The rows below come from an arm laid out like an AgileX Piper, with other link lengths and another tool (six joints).
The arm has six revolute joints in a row. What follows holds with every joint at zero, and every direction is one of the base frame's.
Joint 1 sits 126.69 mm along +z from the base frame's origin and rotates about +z.
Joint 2 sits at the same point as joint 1 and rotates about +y.
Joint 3 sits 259.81 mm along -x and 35.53 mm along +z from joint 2 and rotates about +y.
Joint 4 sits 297.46 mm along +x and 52.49 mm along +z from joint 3 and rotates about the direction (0.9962, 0, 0.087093).
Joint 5 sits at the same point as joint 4 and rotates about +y.
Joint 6 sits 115.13 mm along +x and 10.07 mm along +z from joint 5 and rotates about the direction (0.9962, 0, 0.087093).
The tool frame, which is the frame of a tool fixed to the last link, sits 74.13 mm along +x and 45 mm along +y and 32.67 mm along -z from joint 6; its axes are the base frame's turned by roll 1.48, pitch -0.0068 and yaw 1.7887 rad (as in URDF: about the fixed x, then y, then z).
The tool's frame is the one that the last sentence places.
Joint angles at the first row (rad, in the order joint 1, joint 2, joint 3, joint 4, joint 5, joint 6):
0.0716 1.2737 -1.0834 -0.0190 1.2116 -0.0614
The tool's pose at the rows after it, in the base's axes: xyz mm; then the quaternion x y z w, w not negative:
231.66 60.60 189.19 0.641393 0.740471 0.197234 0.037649
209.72 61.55 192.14 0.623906 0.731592 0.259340 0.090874
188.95 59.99 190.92 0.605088 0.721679 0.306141 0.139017
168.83 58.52 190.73 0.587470 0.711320 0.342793 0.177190
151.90 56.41 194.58 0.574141 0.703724 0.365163 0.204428
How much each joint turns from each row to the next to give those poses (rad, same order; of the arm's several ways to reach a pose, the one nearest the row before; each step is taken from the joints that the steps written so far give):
0.0000 -0.1929 0.1579 0.0262 -0.0562 0.0000
0.0000 -0.2219 0.1501 0.0140 -0.0959 -0.0001
0.0000 -0.2102 0.1307 0.0000 -0.0614 0.0001
-0.0001 -0.1966 0.0969 0.0001 -0.0138 -0.0001
0.0001 -0.1490 0.0443 -0.0053 0.0280 0.0001

